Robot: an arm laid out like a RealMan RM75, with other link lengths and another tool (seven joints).
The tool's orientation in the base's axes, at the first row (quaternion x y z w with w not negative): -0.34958 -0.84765 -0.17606 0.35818
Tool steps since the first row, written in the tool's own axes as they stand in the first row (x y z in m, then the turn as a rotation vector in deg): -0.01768 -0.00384 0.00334 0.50 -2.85 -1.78; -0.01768 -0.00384 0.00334 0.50 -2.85 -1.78; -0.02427 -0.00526 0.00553 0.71 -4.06 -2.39; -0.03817 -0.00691 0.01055 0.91 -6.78 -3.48; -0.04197 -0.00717 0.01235 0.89 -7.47 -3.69; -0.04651 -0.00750 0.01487 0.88 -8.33 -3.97
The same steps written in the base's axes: 0.00445 -0.00908 -0.01537 -1.44 -2.72 1.44; 0.00445 -0.00908 -0.01537 -1.44 -2.72 1.44; 0.00565 -0.01194 -0.02175 -2.12 -3.80 1.95; 0.00897 -0.01681 -0.03540 -3.64 -6.19 2.71; 0.00981 -0.01777 -0.03941 -4.03 -6.79 2.81; 0.01062 -0.01874 -0.04446 -4.50 -7.55 2.95
